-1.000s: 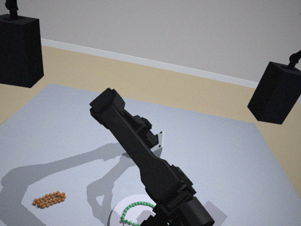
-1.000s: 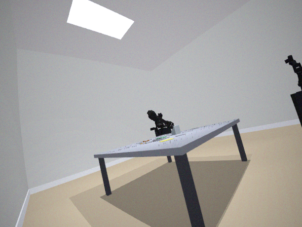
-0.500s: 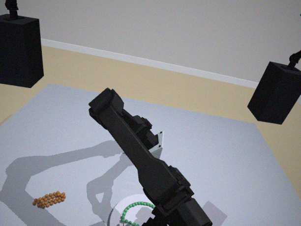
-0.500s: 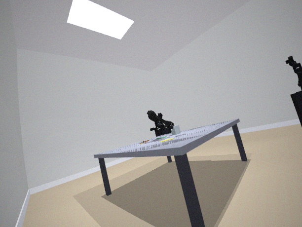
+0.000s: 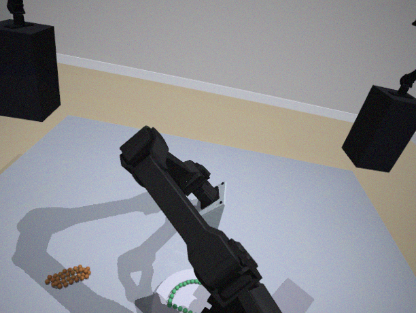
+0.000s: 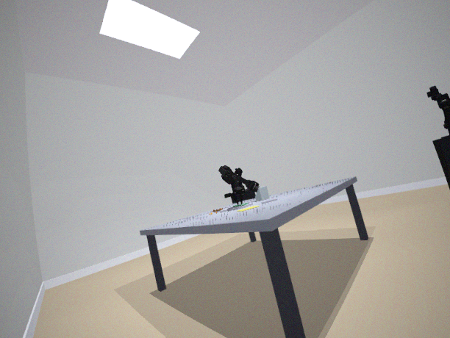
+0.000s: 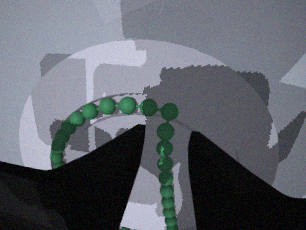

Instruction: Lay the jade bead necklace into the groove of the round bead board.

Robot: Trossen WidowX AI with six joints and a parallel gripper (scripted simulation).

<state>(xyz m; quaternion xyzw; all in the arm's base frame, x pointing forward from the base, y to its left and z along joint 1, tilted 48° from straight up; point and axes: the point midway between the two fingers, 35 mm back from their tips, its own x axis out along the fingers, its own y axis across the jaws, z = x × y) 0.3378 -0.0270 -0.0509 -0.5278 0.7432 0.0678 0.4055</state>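
My gripper tip is 40 mm to the left of the round bead board, 40 mm past it and 10 mm above it. The rest, counted from my gripper tip: yellow strip 180 mm to the left, 160 mm ahead, 20 mm below; then flat grey square 200 mm to the left, 80 mm behind, 20 mm below.
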